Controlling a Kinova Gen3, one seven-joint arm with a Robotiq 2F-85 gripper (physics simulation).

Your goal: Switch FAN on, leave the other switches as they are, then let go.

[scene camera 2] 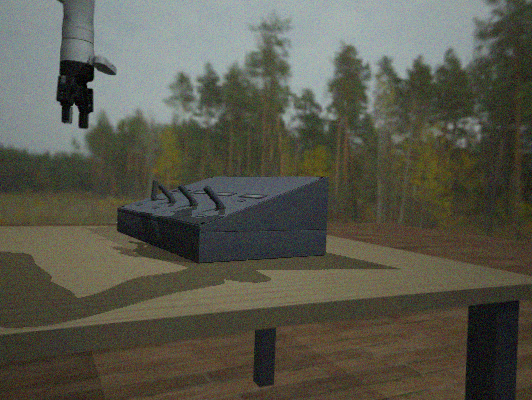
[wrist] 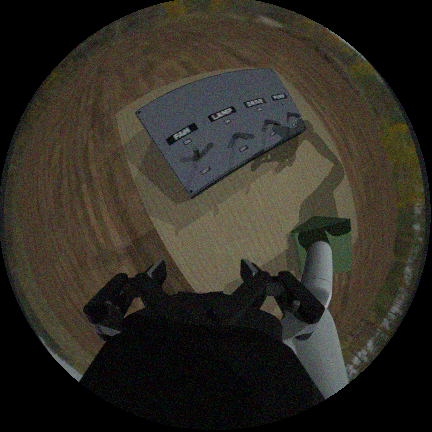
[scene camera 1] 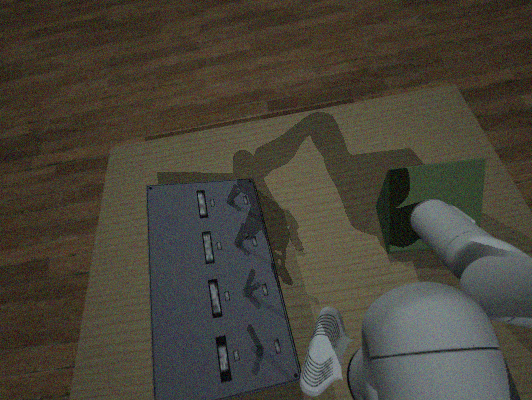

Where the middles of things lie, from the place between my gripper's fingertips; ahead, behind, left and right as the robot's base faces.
Scene:
Right now the blue-grey switch panel (scene camera 1: pixel 203 323) is 29 cm ahead of my hand, 21 cm to the right of it and 18 cm below it.

